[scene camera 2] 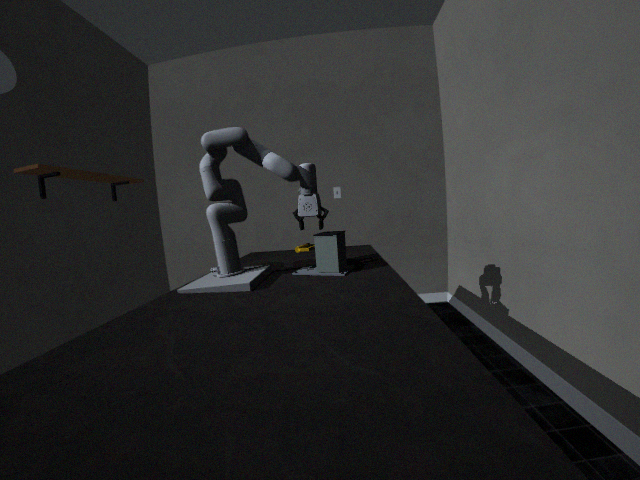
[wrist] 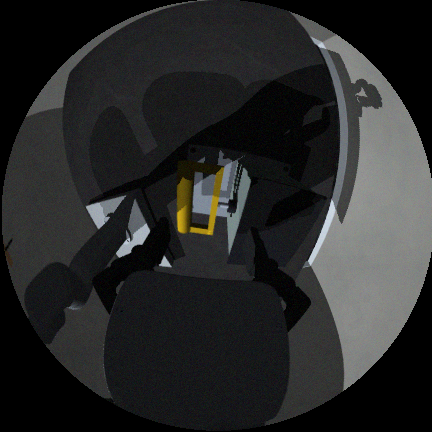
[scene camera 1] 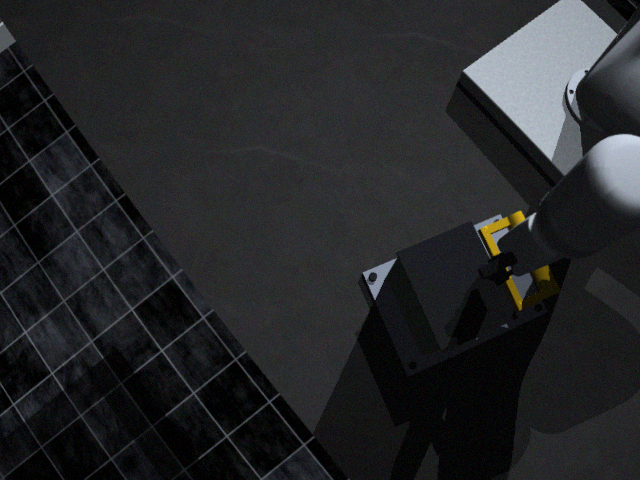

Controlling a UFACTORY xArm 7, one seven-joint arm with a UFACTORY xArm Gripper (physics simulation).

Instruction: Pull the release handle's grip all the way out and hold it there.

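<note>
The release handle is a yellow rectangular frame [scene camera 1: 491, 245] [scene camera 2: 302, 249] with a thick round grip bar [scene camera 1: 542, 277] [wrist: 184, 210] on the side away from the housing. It sticks out level from a grey-green box housing [scene camera 1: 439, 279] [scene camera 2: 327, 253] [wrist: 241, 205] on a light base plate [scene camera 1: 381, 277] [scene camera 2: 303, 271]. My gripper [scene camera 1: 497, 268] [scene camera 2: 311, 227] [wrist: 207, 232] is open and empty, pointing down above the handle, with a gap below the fingertips in the scene camera 2 view. In the wrist view the handle shows between the fingers. The arm hides part of the handle in the scene camera 1 view.
The arm's pale base slab [scene camera 1: 537, 77] [scene camera 2: 222, 282] stands on the grip side of the housing. The dark table [scene camera 1: 232, 196] [scene camera 2: 268, 372] carries both. The housing top rises above the handle beside the gripper. A wooden shelf [scene camera 2: 77, 174] is on the left wall.
</note>
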